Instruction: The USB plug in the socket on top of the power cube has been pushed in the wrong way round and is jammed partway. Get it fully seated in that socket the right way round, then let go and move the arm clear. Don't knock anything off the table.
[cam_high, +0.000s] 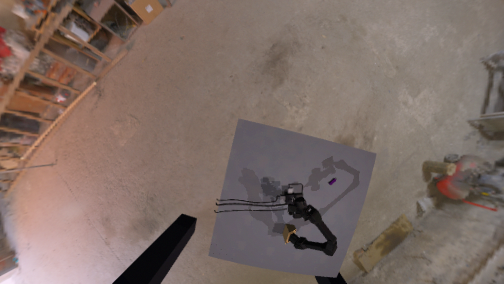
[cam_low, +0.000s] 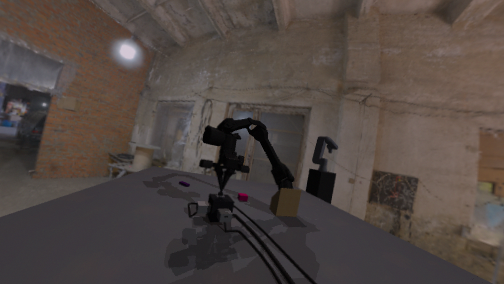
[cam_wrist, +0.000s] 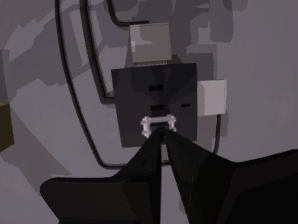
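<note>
Now: the pale USB plug 2 cm below my gripper tip. The rest, counted from my gripper tip: magenta block (14 cm behind, 21 cm to the right, 9 cm below); then small purple piece (20 cm ahead, 34 cm to the right, 10 cm below).
</note>
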